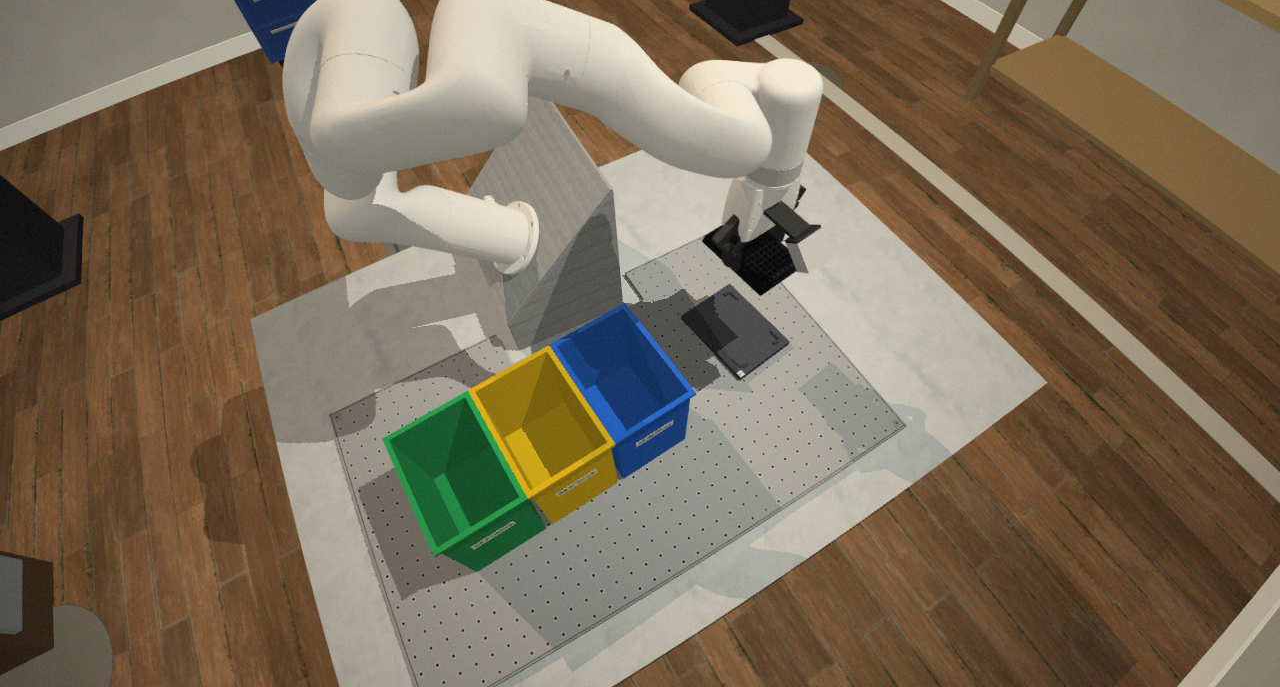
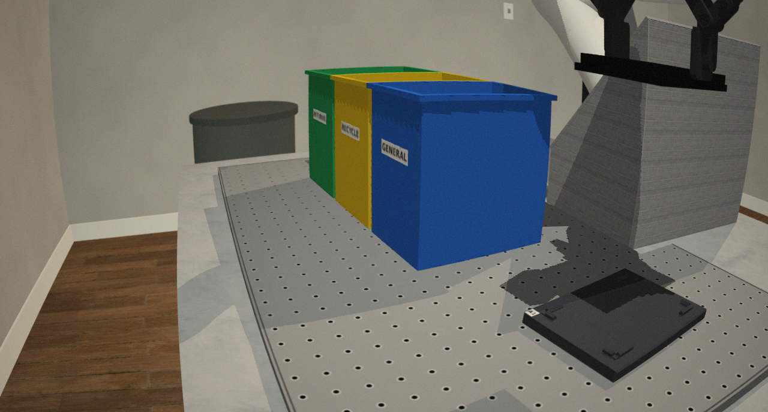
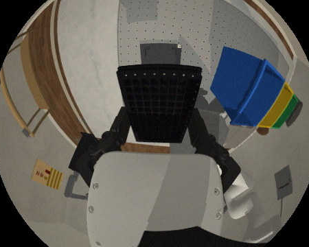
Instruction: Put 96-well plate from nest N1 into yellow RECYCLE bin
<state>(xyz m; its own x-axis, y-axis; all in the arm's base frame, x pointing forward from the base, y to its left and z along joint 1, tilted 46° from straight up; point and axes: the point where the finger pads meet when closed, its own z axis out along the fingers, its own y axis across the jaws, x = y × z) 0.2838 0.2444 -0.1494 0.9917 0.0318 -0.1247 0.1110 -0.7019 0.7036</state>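
Right now my hand is 50 mm short of the yellow recycle bin, 380 mm to the left of it and 150 mm above it. From my hand the other things lie so: blue general bin: 40 mm ahead, 250 mm to the right, 150 mm below; then dark plate nest N1: 230 mm below; then black 96-well plate: 10 mm below.
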